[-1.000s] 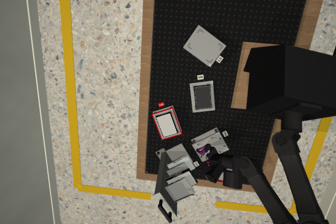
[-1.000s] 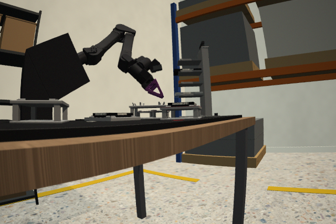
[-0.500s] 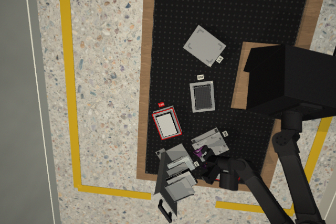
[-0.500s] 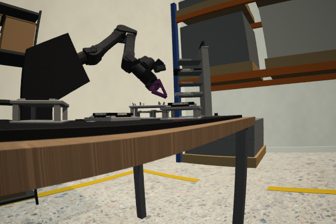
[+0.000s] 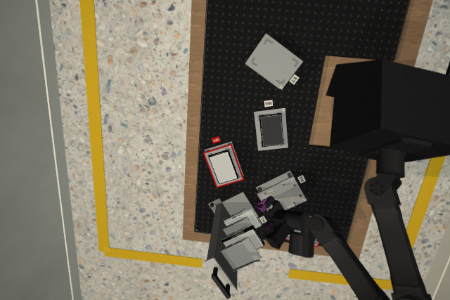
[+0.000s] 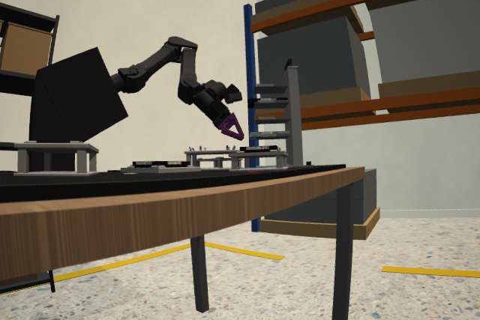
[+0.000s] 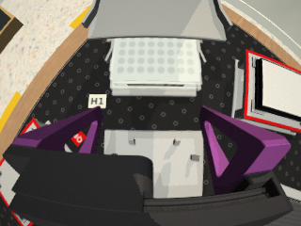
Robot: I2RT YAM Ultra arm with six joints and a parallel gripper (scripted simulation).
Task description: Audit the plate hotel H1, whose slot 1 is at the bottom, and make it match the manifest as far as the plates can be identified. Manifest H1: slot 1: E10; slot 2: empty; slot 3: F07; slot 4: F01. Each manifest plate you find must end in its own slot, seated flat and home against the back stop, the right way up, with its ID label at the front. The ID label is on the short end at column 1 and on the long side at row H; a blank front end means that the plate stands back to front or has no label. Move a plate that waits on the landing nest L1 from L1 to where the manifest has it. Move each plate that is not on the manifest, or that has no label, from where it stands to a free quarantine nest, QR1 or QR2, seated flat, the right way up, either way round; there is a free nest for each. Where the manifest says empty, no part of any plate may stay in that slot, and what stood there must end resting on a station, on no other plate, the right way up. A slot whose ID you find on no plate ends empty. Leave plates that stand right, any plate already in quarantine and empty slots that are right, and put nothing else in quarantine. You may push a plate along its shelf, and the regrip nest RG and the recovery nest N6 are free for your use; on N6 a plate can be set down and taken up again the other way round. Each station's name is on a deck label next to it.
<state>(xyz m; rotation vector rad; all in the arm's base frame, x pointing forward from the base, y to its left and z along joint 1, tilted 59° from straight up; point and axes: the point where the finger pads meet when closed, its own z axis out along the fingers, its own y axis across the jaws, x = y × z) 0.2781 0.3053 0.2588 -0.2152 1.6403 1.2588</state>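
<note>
My gripper is now 70 mm short of the white well plate and 60 mm to the right of it. From my hand the other things lie so: regrip nest RG (70 mm behind, 60 mm to the right, 50 mm below); then H1 deck label (100 mm to the left, 100 mm below, 30 mm behind); then plate hotel H1 (130 mm ahead, 110 mm to the left, 50 mm above).
</note>
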